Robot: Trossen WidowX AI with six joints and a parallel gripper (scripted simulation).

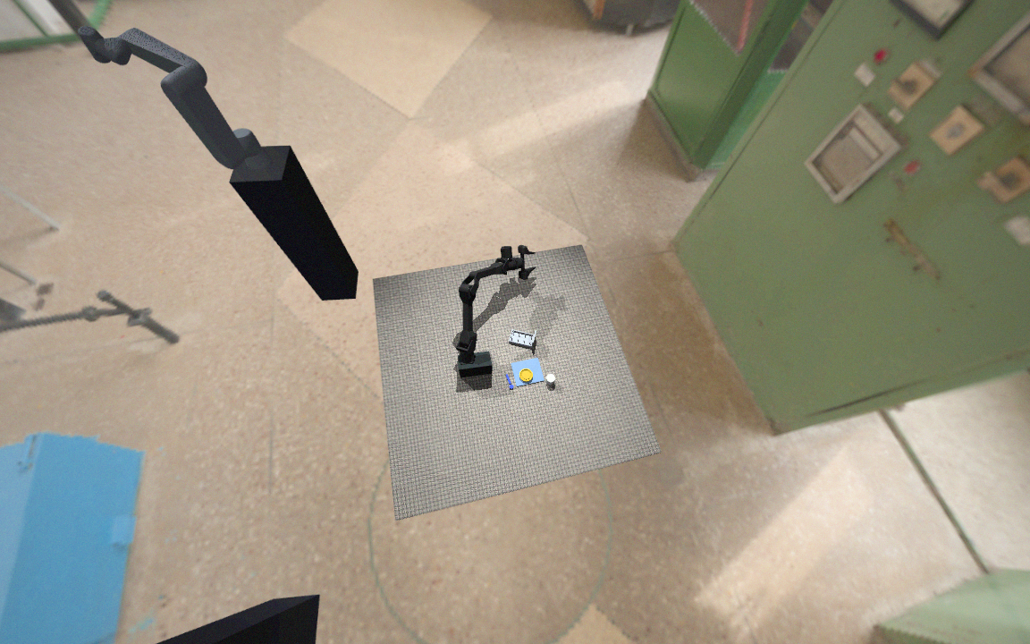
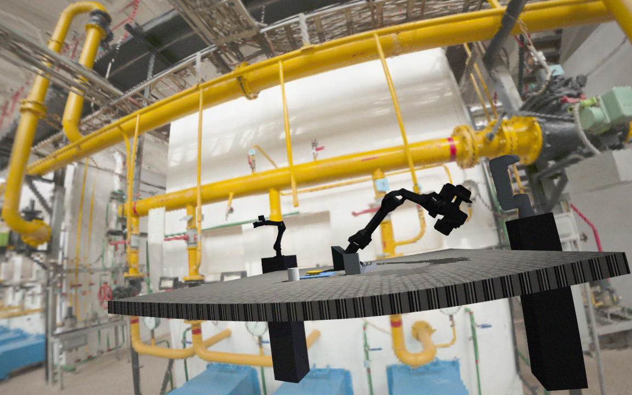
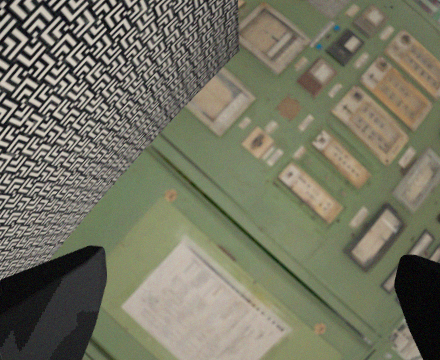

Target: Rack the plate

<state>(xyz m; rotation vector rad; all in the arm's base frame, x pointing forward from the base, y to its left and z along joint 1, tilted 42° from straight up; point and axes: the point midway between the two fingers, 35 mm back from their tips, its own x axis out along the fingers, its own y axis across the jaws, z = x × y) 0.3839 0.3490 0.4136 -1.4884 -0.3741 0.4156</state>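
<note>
Right now the yellow plate is 110 mm behind my gripper tip, 630 mm to the right of it and 140 mm below it. The rest, counted from my gripper tip: white cup (10 mm ahead, 660 mm to the right, 130 mm below); then blue utensil (200 mm behind, 660 mm to the right, 150 mm below); then grey dish rack (110 mm behind, 420 mm to the right, 130 mm below).
</note>
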